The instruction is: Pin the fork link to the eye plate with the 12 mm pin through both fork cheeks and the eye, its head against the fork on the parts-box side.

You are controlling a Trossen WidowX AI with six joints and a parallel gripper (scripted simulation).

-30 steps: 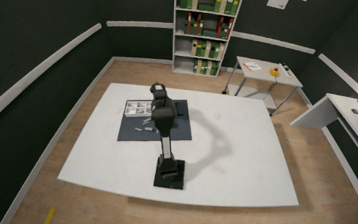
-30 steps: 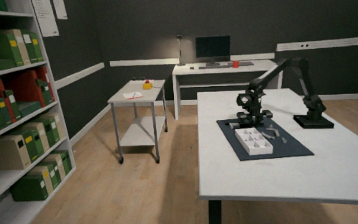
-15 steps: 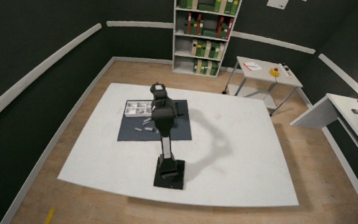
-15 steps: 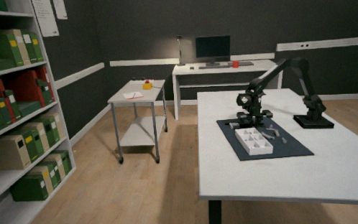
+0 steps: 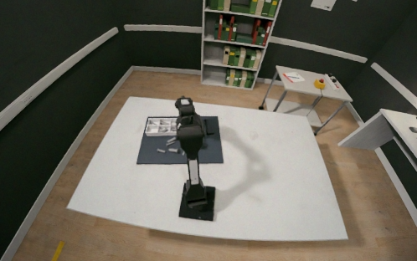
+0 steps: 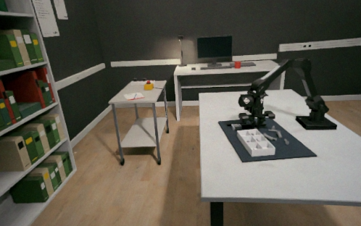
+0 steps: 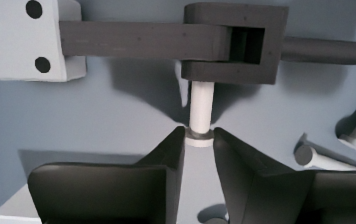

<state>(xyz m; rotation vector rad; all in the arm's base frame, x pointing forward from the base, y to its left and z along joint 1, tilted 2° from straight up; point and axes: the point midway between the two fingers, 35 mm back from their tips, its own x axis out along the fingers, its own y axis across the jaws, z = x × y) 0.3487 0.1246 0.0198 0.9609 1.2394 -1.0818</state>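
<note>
Right now the eye plate is 5 cm to the right of my hand, 3 cm below it and 3 cm ahead of it. Round my hand: dark blue mat 5 cm to the left, 5 cm below, 1 cm behind; grey block 10 cm ahead, 3 cm to the right, 3 cm below; pin 10 cm behind, 4 cm to the right, 4 cm below.
</note>
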